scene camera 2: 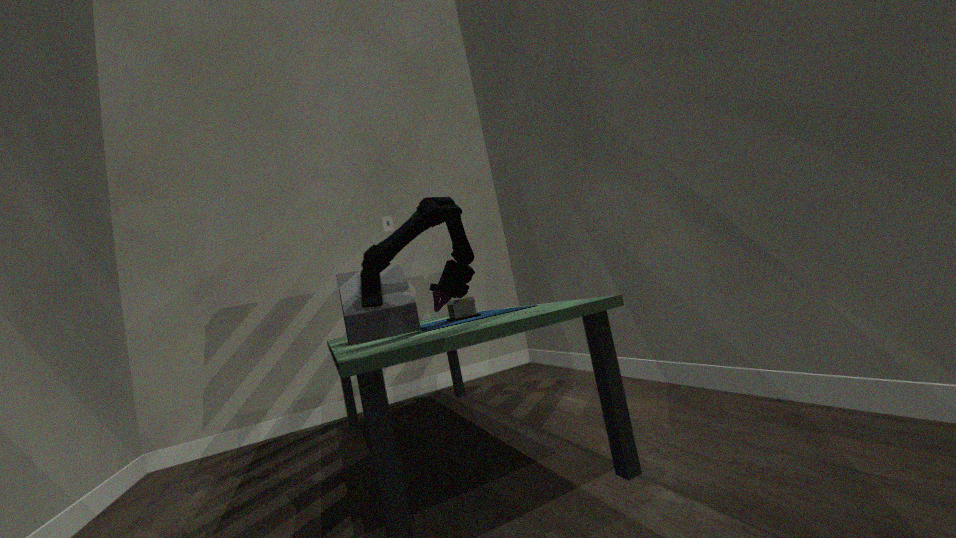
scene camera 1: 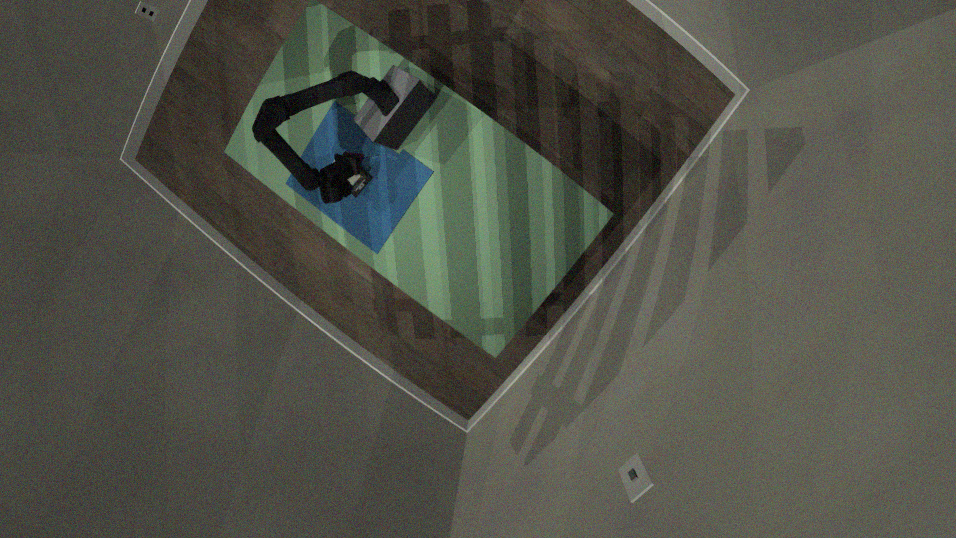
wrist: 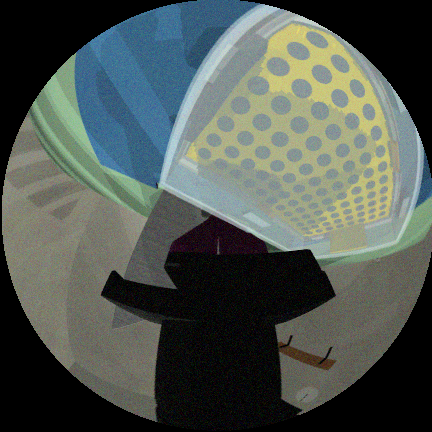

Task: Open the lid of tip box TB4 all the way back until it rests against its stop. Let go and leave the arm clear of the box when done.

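Places are measured from the arm's base along level axes (x right, y ahead, z up), in centimetres.
Pixels of known places: gripper, between the fingertips: (scene camera 2: 435, 311) (scene camera 1: 363, 155) (wrist: 217, 214); arm's base, origin of its link: (scene camera 2: 371, 288) (scene camera 1: 385, 97) (wrist: 170, 287).
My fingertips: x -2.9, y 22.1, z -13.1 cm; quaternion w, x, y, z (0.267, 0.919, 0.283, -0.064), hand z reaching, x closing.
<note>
Ahead of a thing's pixels: the offset from my fingertips to its top centre. "pt": to the spot under its first point. Level surfaces: height alone.
The tip box @[dx +0.5, dy +10.0, dz +3.0 cm] (scene camera 1: 359, 181) (scene camera 2: 461, 308) (wrist: 300, 150) stands on the blue mat, with a yellow perforated rack inside. No label on it is readable. Its clear lid @[pt dx -3.4, dy +7.6, dz +3.0 cm] (wrist: 220, 192) is seen over the yellow rack in the wrist view and looks down; a small gap cannot be ruled out. My gripper (scene camera 2: 437, 308) (wrist: 217, 214) is shut and empty, its dark magenta fingertips together at the box's near side, on the side towards the robot base. The tips are partly hidden by the lid's edge in the wrist view, so contact cannot be told.
The blue mat @[dz -4.7 cm] (scene camera 1: 394, 220) (scene camera 2: 511, 311) (wrist: 125, 100) lies on the green table (scene camera 1: 481, 200) (scene camera 2: 568, 311). The grey block under the arm's base (scene camera 1: 409, 120) (scene camera 2: 381, 324) (wrist: 150, 230) stands beside the mat. A brown hook rail (wrist: 306, 356) shows beyond the table in the wrist view.
</note>
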